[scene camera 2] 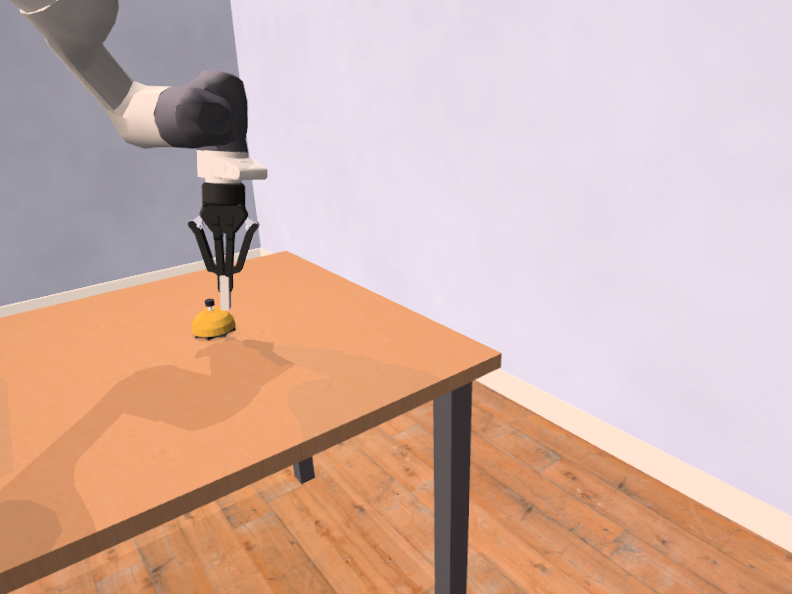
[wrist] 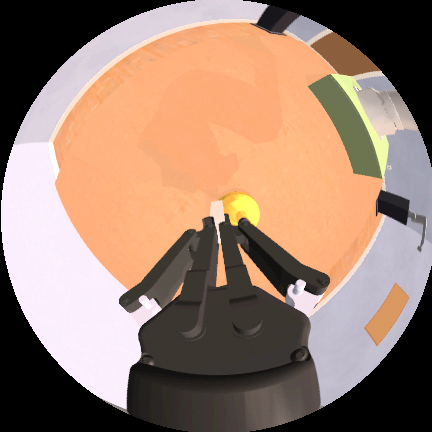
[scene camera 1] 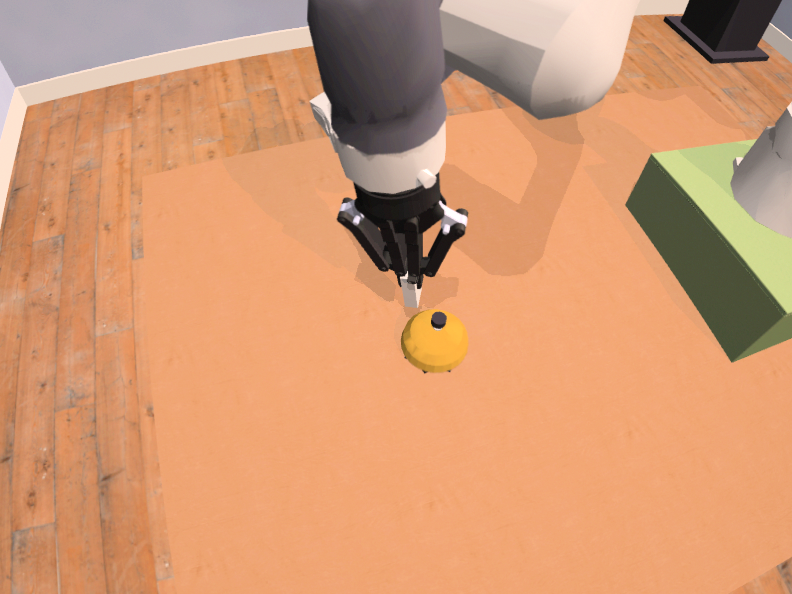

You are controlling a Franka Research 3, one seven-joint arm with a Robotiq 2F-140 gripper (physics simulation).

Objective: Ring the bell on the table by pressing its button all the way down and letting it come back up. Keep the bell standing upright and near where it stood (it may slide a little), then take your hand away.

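The bell (scene camera 1: 435, 350) (scene camera 2: 213, 324) (wrist: 248, 204) is a yellow dome standing upright on the orange-brown table (scene camera 1: 287, 447) (scene camera 2: 358, 332) (wrist: 125, 165). Its black button (scene camera 1: 438, 319) (scene camera 2: 209, 302) stands up on top; in the wrist view it is hidden behind the gripper's linkage. My gripper (scene camera 1: 411, 297) (scene camera 2: 225, 300) (wrist: 217, 209) is shut and empty, pointing down. Its pale fingertips are off to one side of the button: behind and left of it in scene camera 1, right of it in scene camera 2. The exact gap to the dome is hard to tell.
A green block (scene camera 1: 697, 255) (wrist: 345, 130) bearing the robot's base stands on the right side in scene camera 1. The arm's shadow falls across the table near the bell. The table's corner (scene camera 2: 495, 358) shows at the right in scene camera 2.
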